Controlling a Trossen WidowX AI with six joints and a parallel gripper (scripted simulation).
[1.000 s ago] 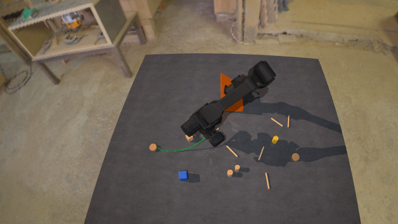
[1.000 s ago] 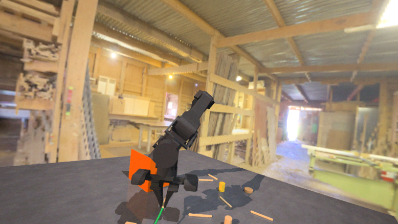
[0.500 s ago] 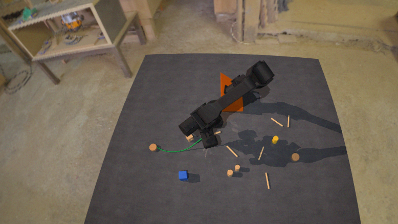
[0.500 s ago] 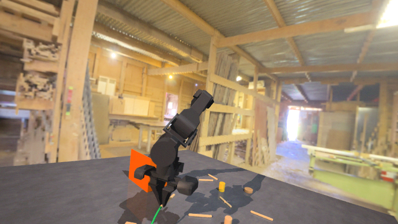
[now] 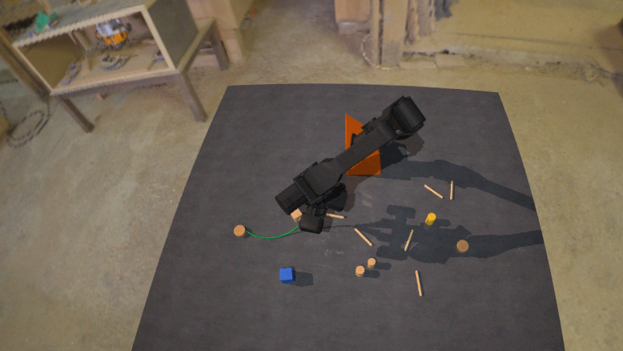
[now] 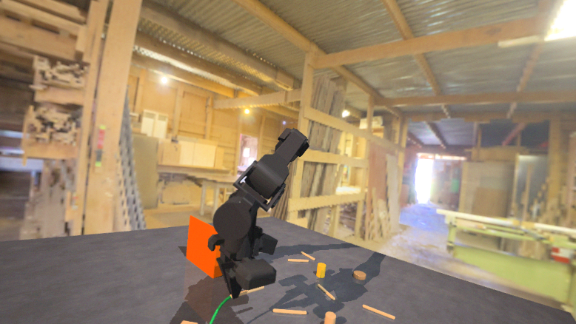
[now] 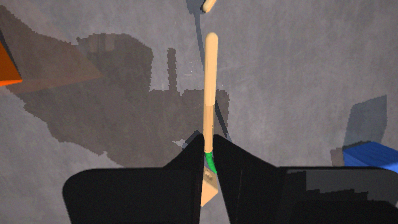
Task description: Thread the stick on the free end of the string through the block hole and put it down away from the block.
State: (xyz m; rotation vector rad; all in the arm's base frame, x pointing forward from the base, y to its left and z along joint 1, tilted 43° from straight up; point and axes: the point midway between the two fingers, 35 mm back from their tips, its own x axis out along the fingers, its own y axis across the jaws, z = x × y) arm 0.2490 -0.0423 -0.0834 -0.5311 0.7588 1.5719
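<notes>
My gripper tip is now 2 cm to the right of the thin wooden stick. From my gripper tip the other things lie so: blue cube 19 cm ahead, 7 cm to the right, 5 cm below; wooden block 9 cm to the right, 5 cm below, 1 cm behind; round wooden button 27 cm to the right, 7 cm ahead, 6 cm below.
</notes>
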